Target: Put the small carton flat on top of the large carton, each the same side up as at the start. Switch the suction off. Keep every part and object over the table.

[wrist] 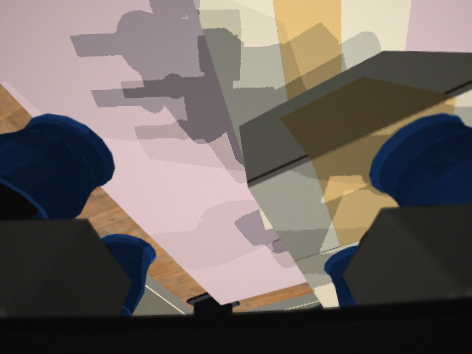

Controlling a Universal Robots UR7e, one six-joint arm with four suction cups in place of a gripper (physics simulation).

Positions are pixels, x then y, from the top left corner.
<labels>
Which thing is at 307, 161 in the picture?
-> A small carton.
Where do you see a large carton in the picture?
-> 261, 61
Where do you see my suction head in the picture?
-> At 59, 161
</labels>
